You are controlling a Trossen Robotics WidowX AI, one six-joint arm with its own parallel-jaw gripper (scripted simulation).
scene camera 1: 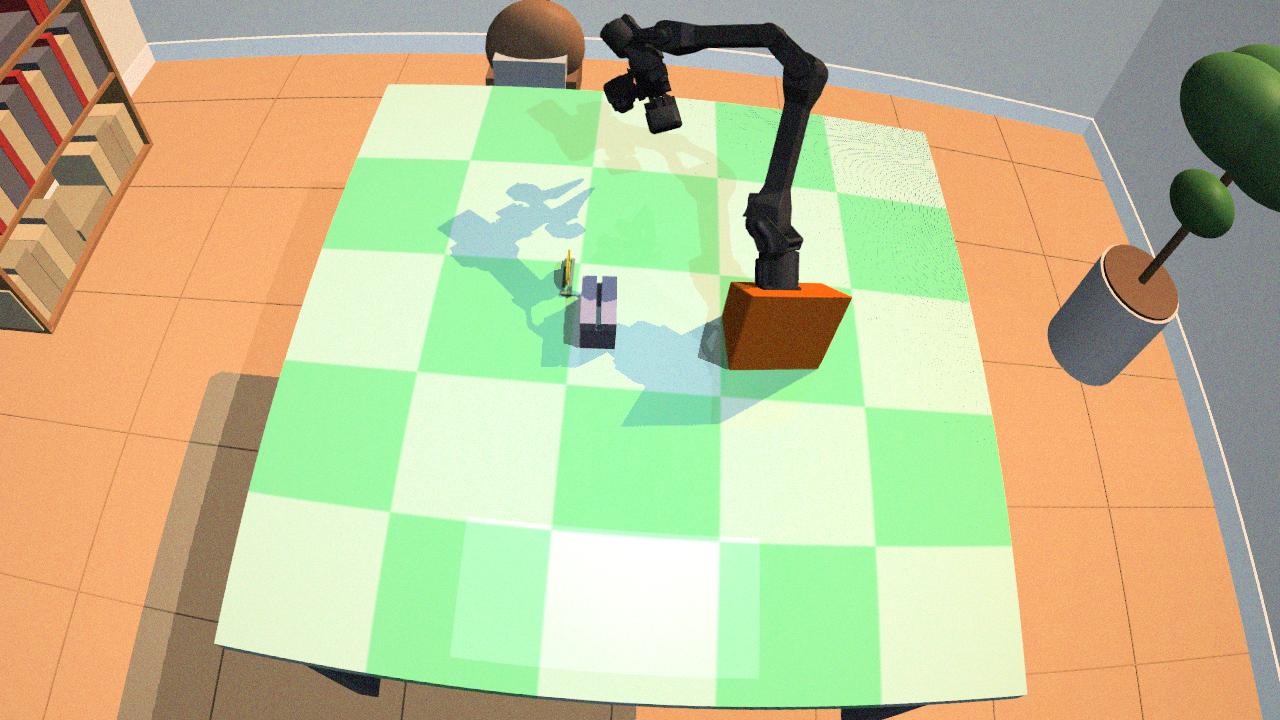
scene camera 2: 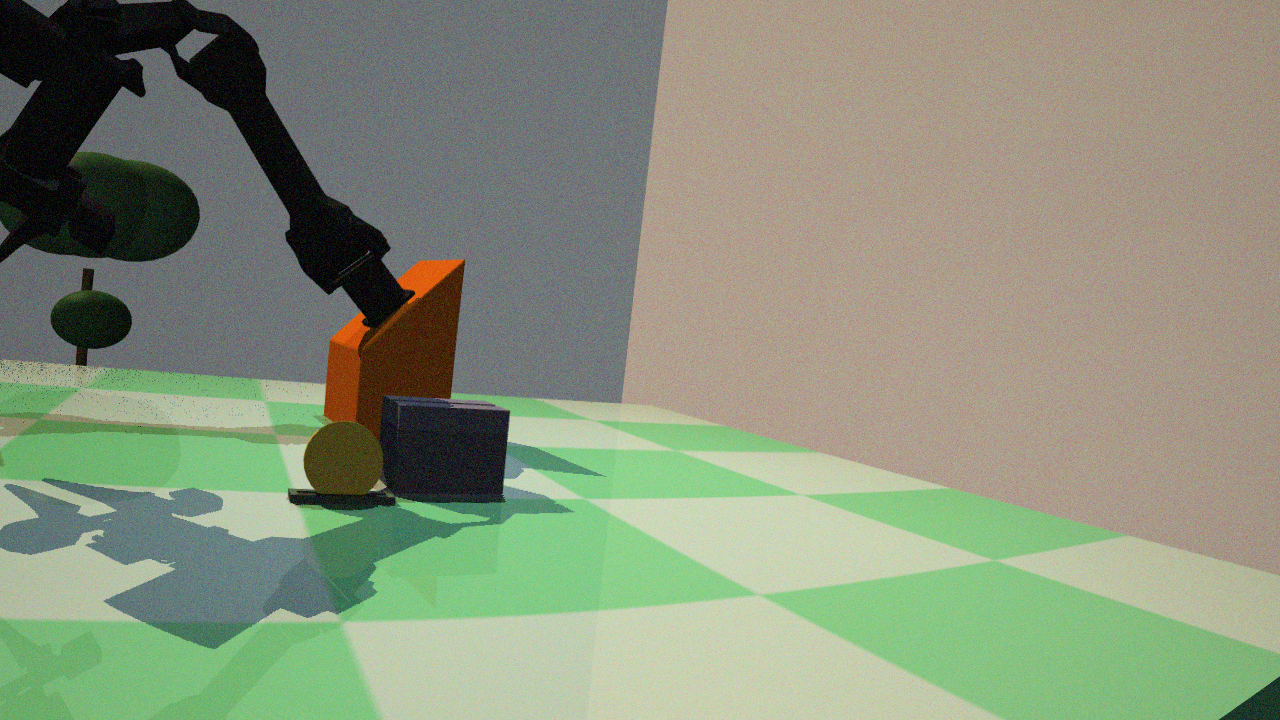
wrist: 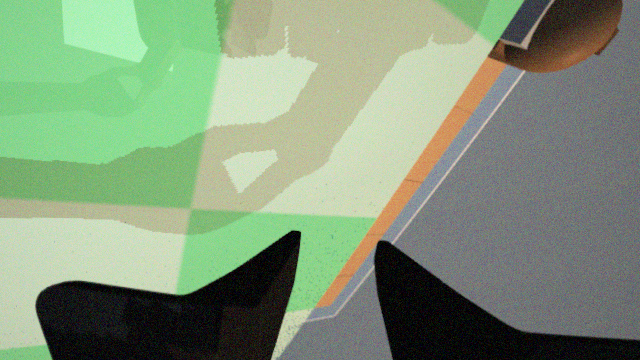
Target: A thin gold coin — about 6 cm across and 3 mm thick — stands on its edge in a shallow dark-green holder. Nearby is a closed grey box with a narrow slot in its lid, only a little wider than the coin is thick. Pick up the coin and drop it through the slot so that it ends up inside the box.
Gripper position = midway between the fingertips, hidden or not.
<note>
I see my gripper [scene camera 1: 661, 102] and a gold coin [scene camera 2: 343, 457].
My gripper shows as well in the wrist view [wrist: 338, 245]. The wrist view does not show the gold coin: it is out of frame.
</note>
